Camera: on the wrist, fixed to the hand. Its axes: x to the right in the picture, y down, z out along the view.
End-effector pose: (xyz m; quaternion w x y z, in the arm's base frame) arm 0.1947 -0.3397 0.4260 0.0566 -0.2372 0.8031 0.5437
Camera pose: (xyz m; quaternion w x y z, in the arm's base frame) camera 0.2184 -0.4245 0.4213 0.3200 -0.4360 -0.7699 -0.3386
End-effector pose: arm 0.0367 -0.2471 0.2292 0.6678 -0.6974 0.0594 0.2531
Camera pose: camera 0.0816 -0.3165 0.2599 0.3385 -0.3638 0.5597 0.6632
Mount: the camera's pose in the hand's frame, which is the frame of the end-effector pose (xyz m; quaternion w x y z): 0.0078 -0.0396 -0.0784 0.6809 0.0954 -0.0168 0.7260
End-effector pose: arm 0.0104 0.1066 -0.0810 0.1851 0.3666 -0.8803 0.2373
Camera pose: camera 0.0462 0.1212 -0.0017 0.0960 0.3678 0.8460 -0.3738
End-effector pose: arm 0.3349 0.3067 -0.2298 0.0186 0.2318 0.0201 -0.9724
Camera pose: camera 0.3614 0.3498 -0.3020 0.6968 0.1579 -0.2477 -0.6544
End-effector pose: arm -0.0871 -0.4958 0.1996 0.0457 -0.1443 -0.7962 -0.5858
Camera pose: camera -0.1133 -0.5794 0.1893 0.4568 -0.6817 -0.4940 -0.2873
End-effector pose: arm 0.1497 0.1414 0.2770 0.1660 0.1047 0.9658 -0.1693
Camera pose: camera 0.1099 0.1344 0.3554 0.2422 0.7854 0.5627 -0.0887
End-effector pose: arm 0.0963 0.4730 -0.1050 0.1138 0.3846 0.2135 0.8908
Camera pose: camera 0.0350 0.4879 -0.1666 0.6023 -0.4427 0.0508 -0.6623
